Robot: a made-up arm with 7 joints. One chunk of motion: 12 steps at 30 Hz.
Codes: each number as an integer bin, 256 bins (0 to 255) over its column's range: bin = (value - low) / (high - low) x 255, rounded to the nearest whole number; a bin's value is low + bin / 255 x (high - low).
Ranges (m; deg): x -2.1..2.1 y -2.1..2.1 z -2.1..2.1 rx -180..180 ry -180..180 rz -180..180
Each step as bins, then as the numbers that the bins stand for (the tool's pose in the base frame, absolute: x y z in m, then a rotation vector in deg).
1 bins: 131 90 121 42 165 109
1 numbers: 0.0576 -0.6176 -0.1071 -120.71 52.94 -26.12
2 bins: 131 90 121 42 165 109
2 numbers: 0.0576 -0.6176 -0.1071 -120.71 52.94 -26.12
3 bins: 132 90 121 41 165 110
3 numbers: 0.0741 -0.6176 -0.1071 -122.12 52.94 -24.71
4 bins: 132 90 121 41 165 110
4 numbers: 0.0741 -0.6176 -0.1071 -122.12 52.94 -24.71
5 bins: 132 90 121 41 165 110
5 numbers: 0.0741 -0.6176 -0.1071 -122.12 52.94 -24.71
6 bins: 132 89 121 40 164 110
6 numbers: 0.0741 -0.6341 -0.1071 -123.53 51.53 -24.71
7 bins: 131 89 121 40 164 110
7 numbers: 0.0576 -0.6341 -0.1071 -123.53 51.53 -24.71
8 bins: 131 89 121 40 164 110
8 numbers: 0.0576 -0.6341 -0.1071 -123.53 51.53 -24.71
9 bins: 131 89 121 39 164 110
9 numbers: 0.0576 -0.6341 -0.1071 -124.94 51.53 -24.71
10 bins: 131 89 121 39 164 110
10 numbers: 0.0576 -0.6341 -0.1071 -124.94 51.53 -24.71
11 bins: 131 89 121 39 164 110
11 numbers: 0.0576 -0.6341 -0.1071 -124.94 51.53 -24.71
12 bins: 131 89 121 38 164 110
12 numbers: 0.0576 -0.6341 -0.1071 -126.35 51.53 -24.71
